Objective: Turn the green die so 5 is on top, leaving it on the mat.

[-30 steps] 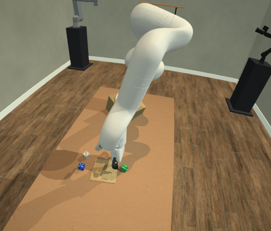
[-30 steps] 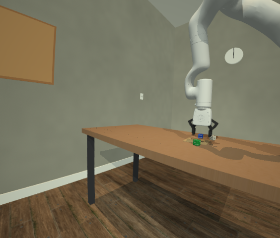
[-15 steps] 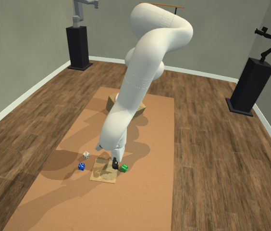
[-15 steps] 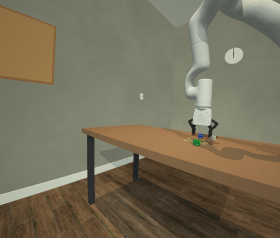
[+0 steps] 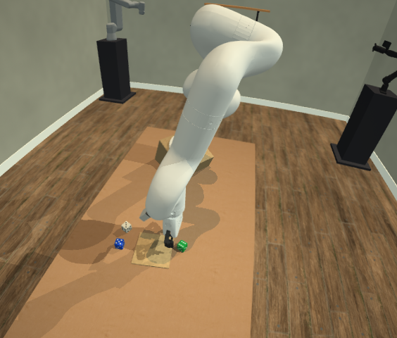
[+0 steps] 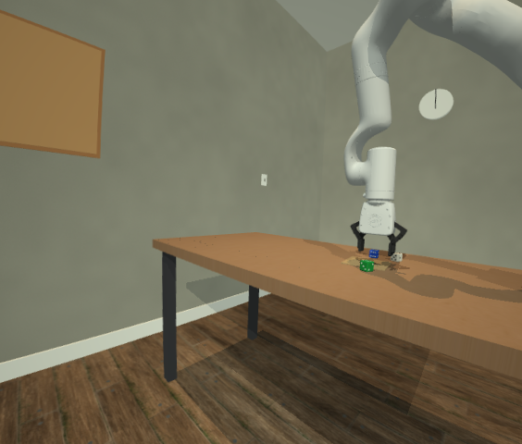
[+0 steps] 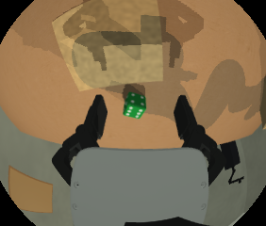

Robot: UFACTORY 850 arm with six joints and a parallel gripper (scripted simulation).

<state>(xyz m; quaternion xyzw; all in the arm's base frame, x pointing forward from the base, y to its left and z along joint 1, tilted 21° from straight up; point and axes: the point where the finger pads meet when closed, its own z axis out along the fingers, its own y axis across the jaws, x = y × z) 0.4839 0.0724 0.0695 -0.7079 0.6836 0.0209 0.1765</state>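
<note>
My hand is 50 mm above the green die, 40 mm to the right of it and 10 mm short of it. Round my hand: blue die (190 mm to the right, 70 mm ahead, 50 mm below); tan mat (60 mm to the right, 60 mm below, 50 mm ahead); white die (200 mm to the right, 50 mm below, 10 mm behind).
</note>
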